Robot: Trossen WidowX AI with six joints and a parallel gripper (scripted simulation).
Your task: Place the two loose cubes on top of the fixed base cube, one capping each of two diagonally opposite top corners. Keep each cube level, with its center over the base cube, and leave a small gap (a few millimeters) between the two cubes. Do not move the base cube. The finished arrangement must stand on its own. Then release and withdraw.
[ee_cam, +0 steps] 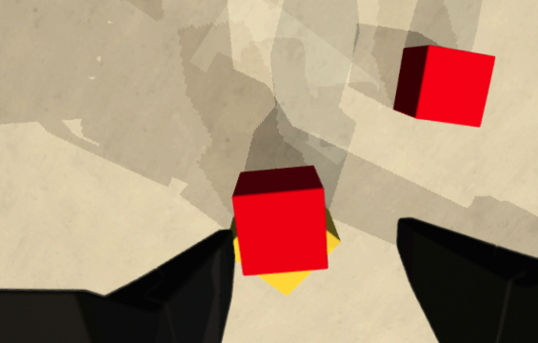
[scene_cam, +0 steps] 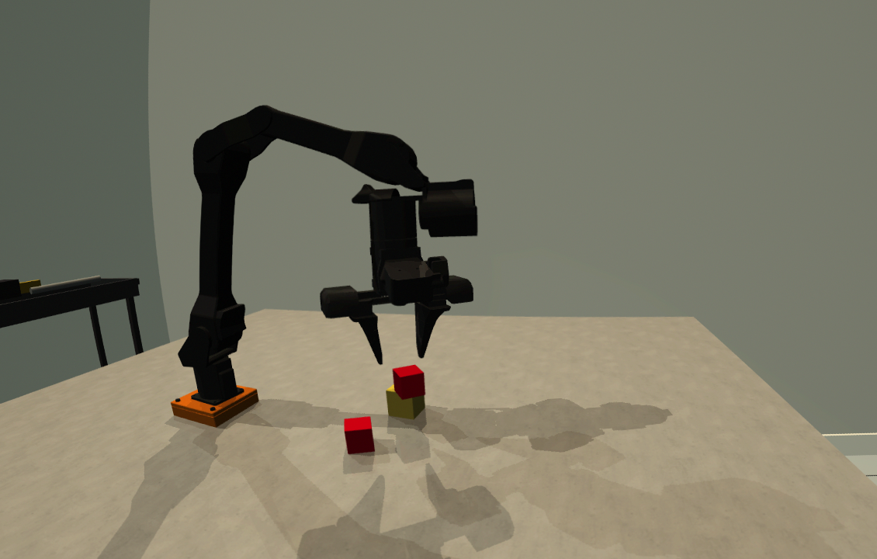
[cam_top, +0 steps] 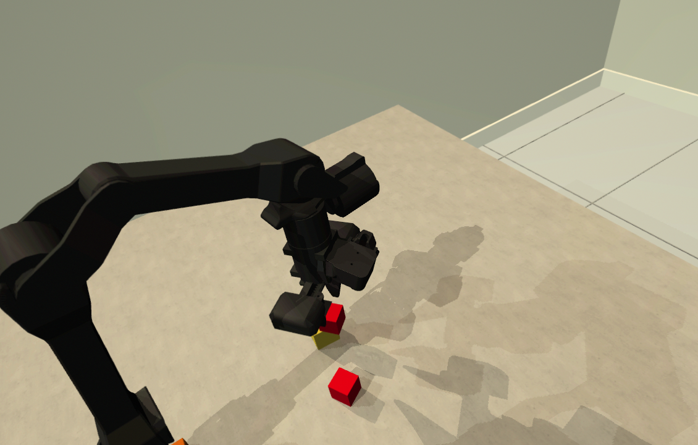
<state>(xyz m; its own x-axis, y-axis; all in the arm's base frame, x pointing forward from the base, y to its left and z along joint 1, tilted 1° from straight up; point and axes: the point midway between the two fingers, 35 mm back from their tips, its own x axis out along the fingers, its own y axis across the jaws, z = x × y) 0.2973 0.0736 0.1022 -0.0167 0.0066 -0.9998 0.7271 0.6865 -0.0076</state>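
Right now the yellow base cube is 1 cm behind my gripper tip, 3 cm to the left of it and 7 cm below it.
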